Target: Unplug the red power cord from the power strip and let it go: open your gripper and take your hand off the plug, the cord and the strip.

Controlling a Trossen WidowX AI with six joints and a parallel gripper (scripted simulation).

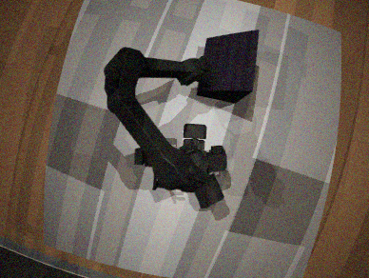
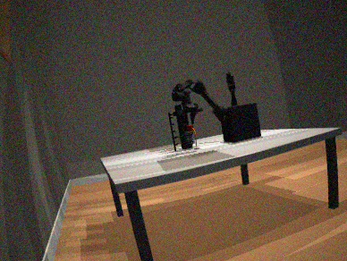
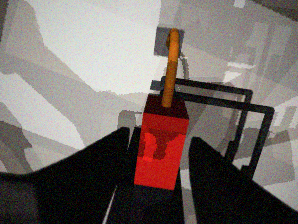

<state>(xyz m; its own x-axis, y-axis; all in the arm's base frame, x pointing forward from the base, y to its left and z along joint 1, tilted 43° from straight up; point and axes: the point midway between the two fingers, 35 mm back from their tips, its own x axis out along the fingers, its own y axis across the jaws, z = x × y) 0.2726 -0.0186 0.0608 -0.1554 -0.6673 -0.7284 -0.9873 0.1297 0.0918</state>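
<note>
My gripper tip is 3 cm to the left of the red plug and 1 cm above it. Round my gripper tip: grey square 15 cm below, 4 cm to the left.
</note>
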